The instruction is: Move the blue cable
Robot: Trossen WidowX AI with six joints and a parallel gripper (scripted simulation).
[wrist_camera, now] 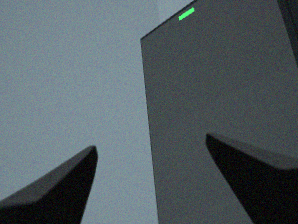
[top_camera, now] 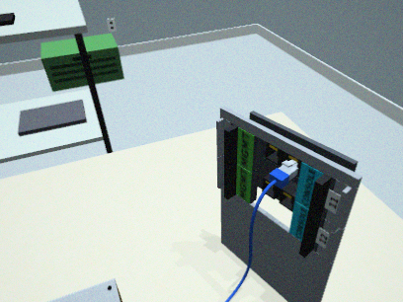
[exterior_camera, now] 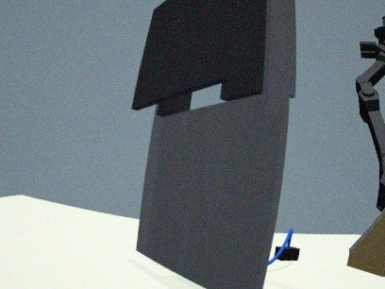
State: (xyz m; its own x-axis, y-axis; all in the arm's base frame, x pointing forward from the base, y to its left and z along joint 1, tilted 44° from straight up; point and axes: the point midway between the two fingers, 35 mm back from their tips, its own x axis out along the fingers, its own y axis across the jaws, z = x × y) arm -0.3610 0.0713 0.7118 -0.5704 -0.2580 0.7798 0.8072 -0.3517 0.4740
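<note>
The blue plug is 72 cm ahead of my gripper tip, 51 cm to the left of it and 36 cm below it. The rest, counted from my gripper tip: small black block (71 cm below, 50 cm ahead, 35 cm to the left).
</note>
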